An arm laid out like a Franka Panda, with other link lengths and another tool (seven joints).
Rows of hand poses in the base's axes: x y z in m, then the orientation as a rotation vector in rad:
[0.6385 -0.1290 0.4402 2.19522 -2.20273 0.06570]
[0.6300 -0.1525 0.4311 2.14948 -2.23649 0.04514]
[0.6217 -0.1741 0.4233 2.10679 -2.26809 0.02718]
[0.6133 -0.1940 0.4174 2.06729 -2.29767 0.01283]
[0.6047 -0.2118 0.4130 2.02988 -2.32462 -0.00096]
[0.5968 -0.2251 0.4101 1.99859 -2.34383 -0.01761]
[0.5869 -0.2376 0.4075 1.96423 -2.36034 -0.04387]
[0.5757 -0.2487 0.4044 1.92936 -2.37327 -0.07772]
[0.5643 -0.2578 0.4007 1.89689 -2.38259 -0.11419]
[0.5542 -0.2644 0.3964 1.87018 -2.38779 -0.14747]
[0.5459 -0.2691 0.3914 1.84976 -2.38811 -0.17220]
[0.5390 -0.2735 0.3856 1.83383 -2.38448 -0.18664]
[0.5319 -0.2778 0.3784 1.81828 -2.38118 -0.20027]
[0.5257 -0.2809 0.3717 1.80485 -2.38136 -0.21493]
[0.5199 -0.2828 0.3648 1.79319 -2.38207 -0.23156]
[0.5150 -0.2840 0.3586 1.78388 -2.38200 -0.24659]
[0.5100 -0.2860 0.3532 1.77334 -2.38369 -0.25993]
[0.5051 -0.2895 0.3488 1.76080 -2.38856 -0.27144]
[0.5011 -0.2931 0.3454 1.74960 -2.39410 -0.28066]
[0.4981 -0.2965 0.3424 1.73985 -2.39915 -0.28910]
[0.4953 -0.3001 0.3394 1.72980 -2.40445 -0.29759]
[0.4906 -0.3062 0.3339 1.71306 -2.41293 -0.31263]
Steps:
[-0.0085 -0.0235 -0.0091 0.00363 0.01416 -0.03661]
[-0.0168 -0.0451 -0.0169 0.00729 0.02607 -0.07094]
[-0.0252 -0.0650 -0.0228 0.01047 0.03526 -0.10293]
[-0.0338 -0.0828 -0.0272 0.01356 0.04411 -0.13285]
[-0.0417 -0.0961 -0.0301 0.01714 0.05529 -0.15663]
[-0.0516 -0.1086 -0.0327 0.02279 0.07334 -0.18106]
[-0.0628 -0.1197 -0.0358 0.03045 0.09663 -0.20452]
[-0.0742 -0.1288 -0.0395 0.03913 0.12167 -0.22545]
[-0.0843 -0.1354 -0.0438 0.04705 0.14483 -0.24181]
[-0.0926 -0.1401 -0.0488 0.05111 0.16420 -0.25295]
[-0.0995 -0.1445 -0.0546 0.04989 0.17946 -0.26012]
[-0.1066 -0.1488 -0.0618 0.04871 0.19400 -0.26725]
[-0.1128 -0.1519 -0.0685 0.05092 0.20593 -0.27465]
[-0.1186 -0.1538 -0.0754 0.05528 0.21756 -0.28133]
[-0.1235 -0.1550 -0.0816 0.05943 0.22791 -0.28643]
[-0.1285 -0.1570 -0.0870 0.06322 0.23699 -0.29289]
[-0.1334 -0.1605 -0.0914 0.06703 0.24419 -0.30169]
[-0.1374 -0.1641 -0.0948 0.07056 0.24941 -0.31001]
[-0.1404 -0.1675 -0.0978 0.07403 0.25394 -0.31734]
[-0.1432 -0.1711 -0.1008 0.07760 0.25843 -0.32494]
[-0.1479 -0.1772 -0.1063 0.08394 0.26637 -0.33747]

